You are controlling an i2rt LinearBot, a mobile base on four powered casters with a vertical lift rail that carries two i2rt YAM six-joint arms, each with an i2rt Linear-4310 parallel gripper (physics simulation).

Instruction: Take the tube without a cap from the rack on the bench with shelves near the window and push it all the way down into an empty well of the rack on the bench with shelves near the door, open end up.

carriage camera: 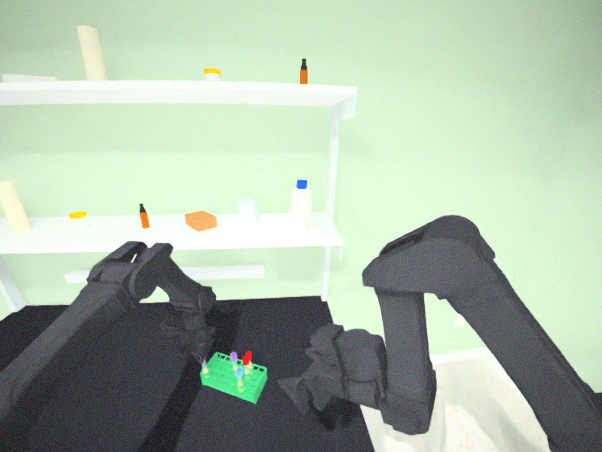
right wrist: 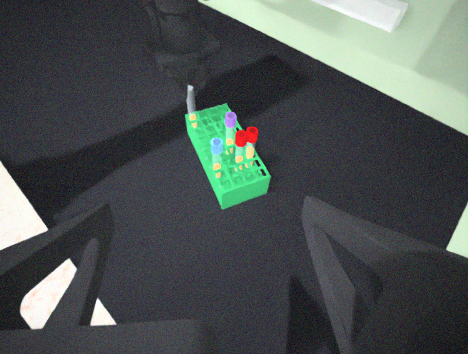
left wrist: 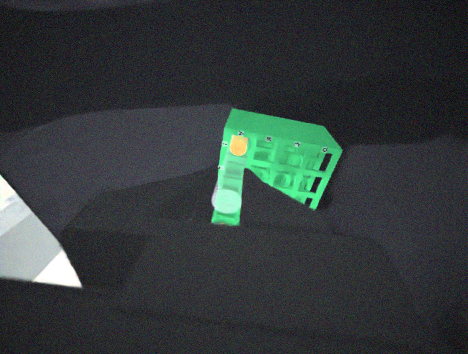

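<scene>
The uncapped clear tube (carriage camera: 204,366) (left wrist: 233,170) (right wrist: 191,102) is upright, open end up, with orange liquid at its lower end. My left gripper (carriage camera: 202,355) (right wrist: 189,95) is shut on its upper part. The tube's lower end is in the corner well beside the letter A of the green rack (carriage camera: 227,389) (left wrist: 280,122) (right wrist: 245,194); part of the liquid shows above the rack's top and part through it. How deep the end sits is hard to tell. My right gripper (carriage camera: 292,396) (right wrist: 210,209) is open and empty, to the right of the rack in the carriage view.
Capped tubes stand in the rack: one purple (carriage camera: 233,356) (right wrist: 230,119), one blue (carriage camera: 239,372) (right wrist: 216,145) and two red (carriage camera: 245,361) (right wrist: 241,138). The rack stands on the black bench (carriage camera: 295,345) (right wrist: 165,200). White shelves (carriage camera: 280,240) with bottles and jars rise behind.
</scene>
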